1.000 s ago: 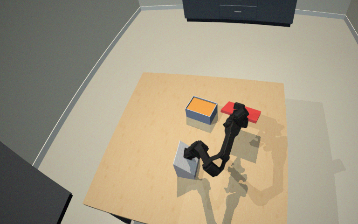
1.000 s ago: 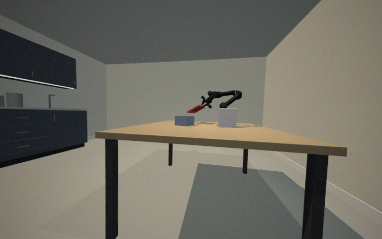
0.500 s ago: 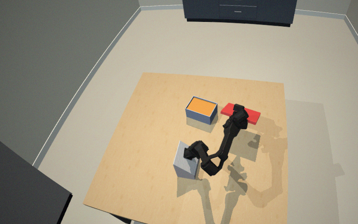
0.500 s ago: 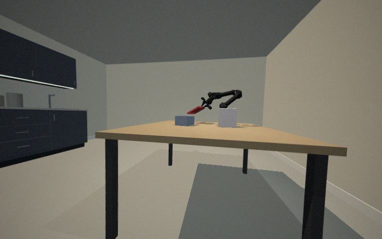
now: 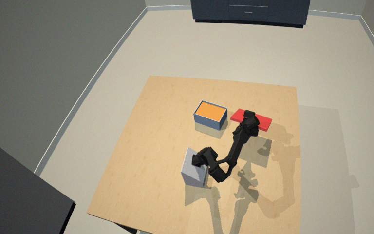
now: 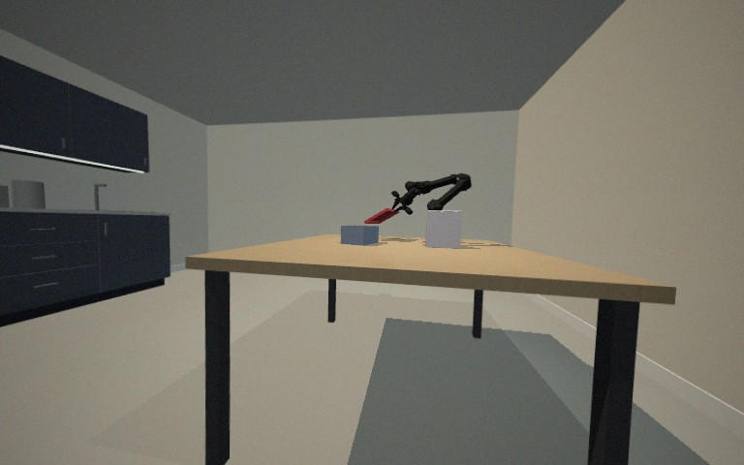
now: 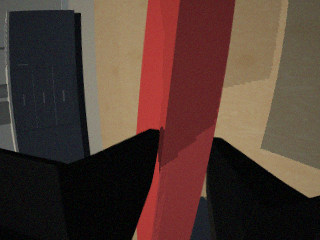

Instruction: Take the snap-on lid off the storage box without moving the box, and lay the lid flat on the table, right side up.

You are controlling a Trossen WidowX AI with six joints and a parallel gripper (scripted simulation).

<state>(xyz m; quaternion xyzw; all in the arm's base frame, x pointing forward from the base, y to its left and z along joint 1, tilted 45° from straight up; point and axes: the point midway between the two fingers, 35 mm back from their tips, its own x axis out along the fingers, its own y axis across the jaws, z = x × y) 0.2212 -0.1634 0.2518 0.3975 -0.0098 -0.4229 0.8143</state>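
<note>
The red lid lies 70 mm ahead of my gripper tip, 40 mm below it and 20 mm to the right of it. Also, from my gripper tip: storage box (260 mm to the left, 180 mm ahead, 150 mm below).
</note>
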